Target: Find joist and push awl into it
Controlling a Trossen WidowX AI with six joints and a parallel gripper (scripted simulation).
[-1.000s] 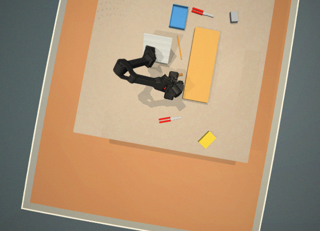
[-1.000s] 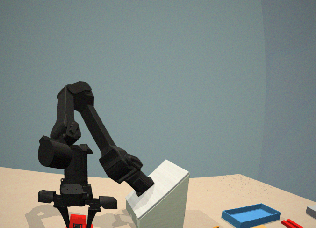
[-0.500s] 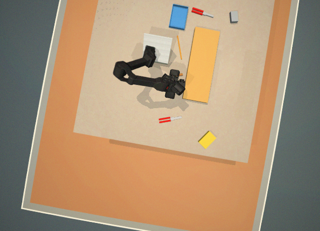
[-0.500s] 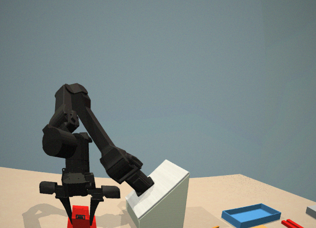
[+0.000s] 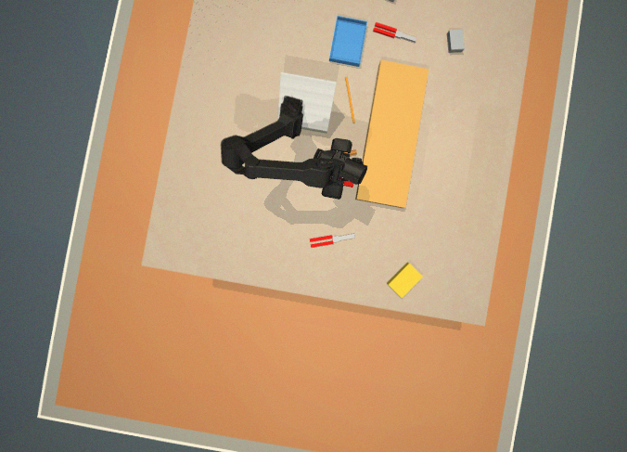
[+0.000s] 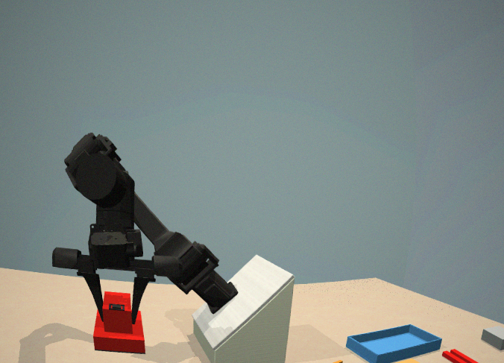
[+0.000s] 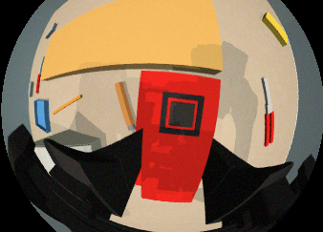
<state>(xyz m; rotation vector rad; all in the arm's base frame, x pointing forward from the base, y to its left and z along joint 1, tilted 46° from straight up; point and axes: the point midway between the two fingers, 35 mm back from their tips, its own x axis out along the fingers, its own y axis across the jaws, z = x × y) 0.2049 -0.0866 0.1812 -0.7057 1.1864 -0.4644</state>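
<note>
Right now my gripper tip is 10 cm above the awl, 8 cm to the right of it and 2 cm past it. Also, from my gripper tip: red stud finder (2 cm above, 1 cm ahead); then thin orange stick (30 cm to the left, 11 cm below, 2 cm behind); then yellow block (33 cm ahead, 31 cm to the right, 10 cm below).
</note>
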